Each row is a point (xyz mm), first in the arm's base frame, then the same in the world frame.
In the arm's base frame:
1: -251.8 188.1 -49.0
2: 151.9 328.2 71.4
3: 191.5 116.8 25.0
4: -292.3 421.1 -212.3
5: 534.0 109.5 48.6
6: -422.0 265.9 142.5
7: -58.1 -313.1 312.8
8: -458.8 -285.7 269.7
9: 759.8 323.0 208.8
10: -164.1 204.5 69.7
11: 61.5 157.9 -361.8
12: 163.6 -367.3 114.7
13: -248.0 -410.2 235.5
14: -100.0 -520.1 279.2
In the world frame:
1: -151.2 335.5 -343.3
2: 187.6 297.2 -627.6
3: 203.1 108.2 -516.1
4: -326.2 426.8 -552.2
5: 446.4 -52.8 -697.2
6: -129.0 575.7 -227.0
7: 303.0 92.3 49.4
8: 4.7 285.3 241.6
9: 689.7 68.1 -917.2
10: -7.0 367.5 -358.6
11: -175.4 -7.9 -623.2
12: 307.0 -160.6 -115.9
13: 131.8 77.9 197.5
14: 274.1 -46.6 209.3

